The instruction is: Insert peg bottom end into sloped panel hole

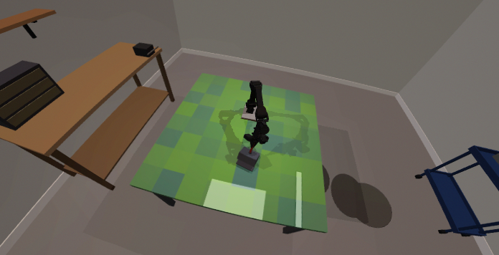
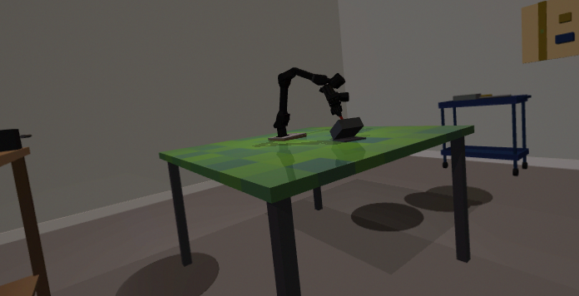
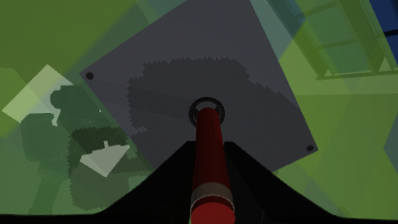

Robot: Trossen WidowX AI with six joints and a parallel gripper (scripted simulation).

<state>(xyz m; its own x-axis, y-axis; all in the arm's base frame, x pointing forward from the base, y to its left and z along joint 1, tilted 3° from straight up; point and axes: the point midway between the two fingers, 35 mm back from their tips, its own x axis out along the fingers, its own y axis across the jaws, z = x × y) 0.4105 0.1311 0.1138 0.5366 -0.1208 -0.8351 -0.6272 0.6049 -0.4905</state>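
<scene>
Now: the dark grey sloped panel 60 mm below my gripper tip, 40 mm ahead of it and 10 mm to the right of it. From my gripper tip the other things lie so: dark red round peg 10 mm behind, 10 mm above.
</scene>
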